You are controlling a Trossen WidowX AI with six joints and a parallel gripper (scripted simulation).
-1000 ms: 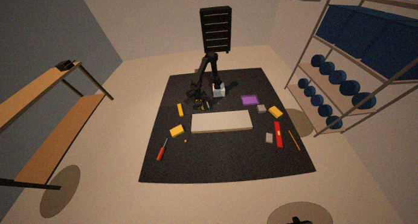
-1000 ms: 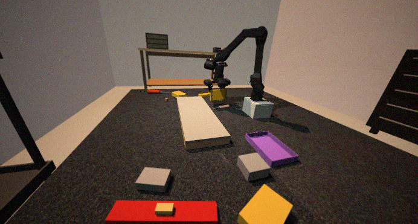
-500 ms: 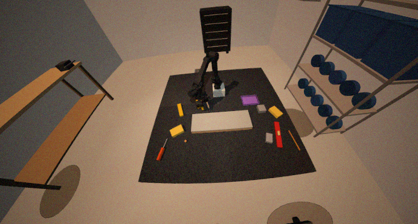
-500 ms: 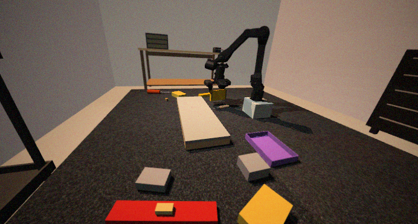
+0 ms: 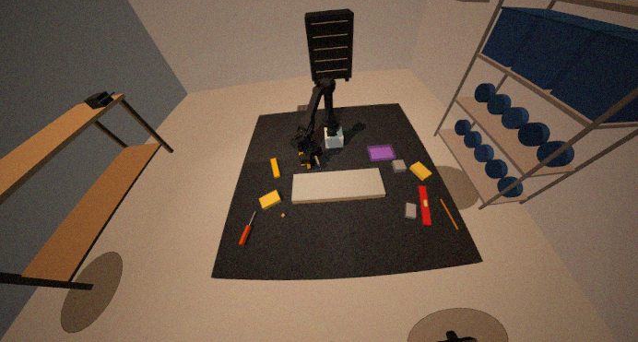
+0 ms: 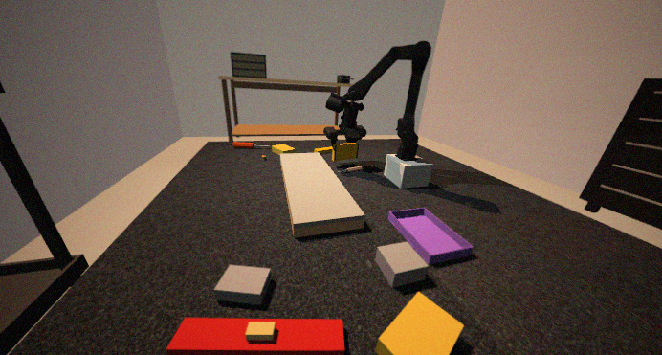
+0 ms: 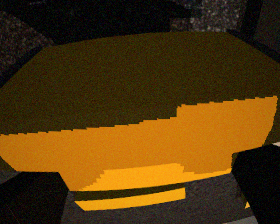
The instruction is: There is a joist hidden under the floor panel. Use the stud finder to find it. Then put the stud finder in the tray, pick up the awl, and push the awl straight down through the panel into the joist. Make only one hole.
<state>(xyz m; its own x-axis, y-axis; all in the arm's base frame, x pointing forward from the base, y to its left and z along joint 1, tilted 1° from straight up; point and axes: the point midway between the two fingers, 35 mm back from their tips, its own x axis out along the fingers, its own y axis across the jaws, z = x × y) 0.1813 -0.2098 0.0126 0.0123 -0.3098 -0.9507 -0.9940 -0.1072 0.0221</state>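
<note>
The stud finder lies 1 cm to the left of my gripper tip and 1 cm ahead of it. Also, from my gripper tip: purple tray (53 cm to the left, 6 cm below, 1 cm behind); then awl (10 cm to the left, 7 cm below, 1 cm ahead); then square indicator window (3 cm ahead, 1 cm to the right).
</note>
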